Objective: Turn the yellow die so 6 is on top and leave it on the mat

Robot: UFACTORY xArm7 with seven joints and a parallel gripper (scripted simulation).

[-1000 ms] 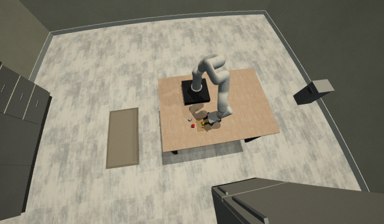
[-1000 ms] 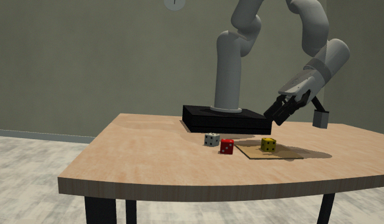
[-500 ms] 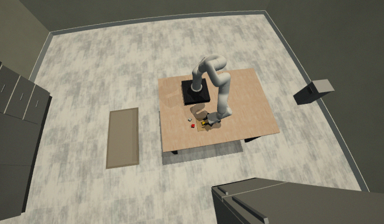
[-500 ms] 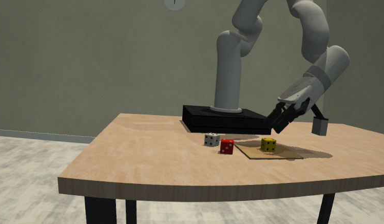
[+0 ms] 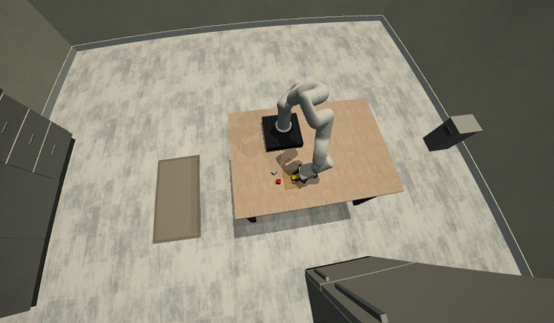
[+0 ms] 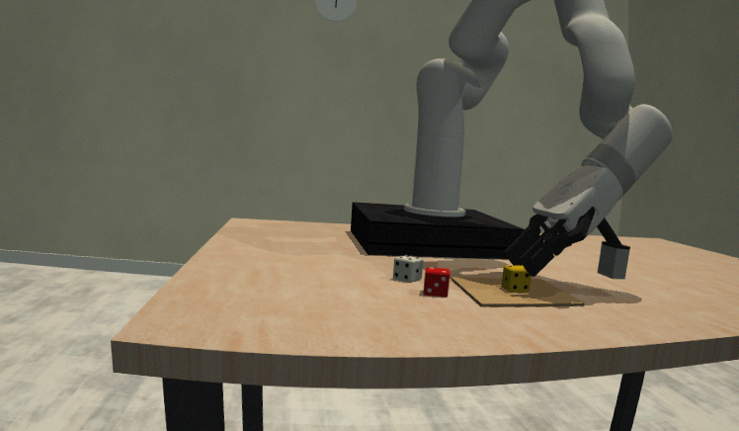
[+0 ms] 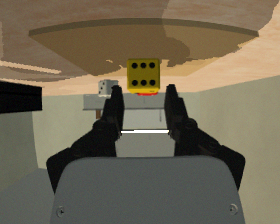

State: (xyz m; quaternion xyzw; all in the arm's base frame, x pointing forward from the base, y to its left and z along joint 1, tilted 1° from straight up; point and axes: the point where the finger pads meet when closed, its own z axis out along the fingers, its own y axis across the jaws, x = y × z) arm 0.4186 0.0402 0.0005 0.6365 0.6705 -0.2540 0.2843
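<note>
The yellow die lies 1 cm to the right of my hand and 3 cm below it. From my hand the other things lie so: white die 6 cm behind, 15 cm to the right, 4 cm below; red die 1 cm ahead, 12 cm to the right, 4 cm below; tan mat 1 cm to the right, 5 cm below.
</note>
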